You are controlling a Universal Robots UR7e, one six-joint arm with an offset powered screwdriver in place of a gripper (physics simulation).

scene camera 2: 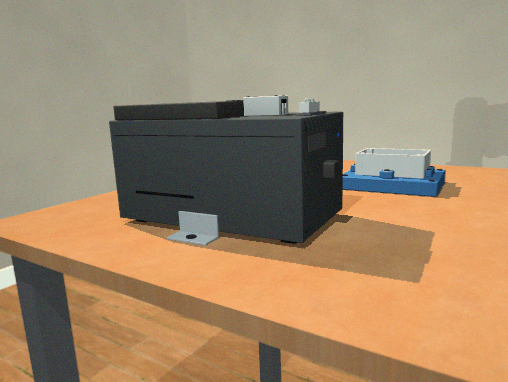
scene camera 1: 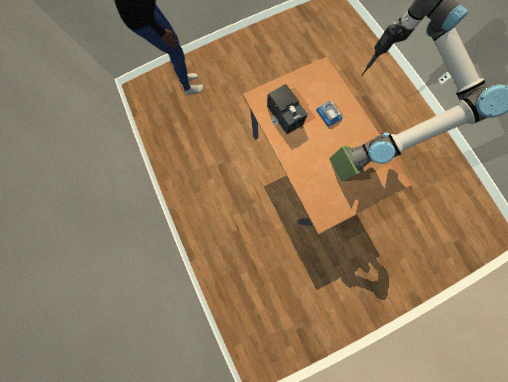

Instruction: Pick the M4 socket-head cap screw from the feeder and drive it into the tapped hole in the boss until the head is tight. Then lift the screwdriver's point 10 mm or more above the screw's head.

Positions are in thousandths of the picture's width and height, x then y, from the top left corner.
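Observation:
Through scene camera 2 I can see a blue fixture (scene camera 2: 784,486). A dark feeder (scene camera 2: 534,491) is visible to me there as well.

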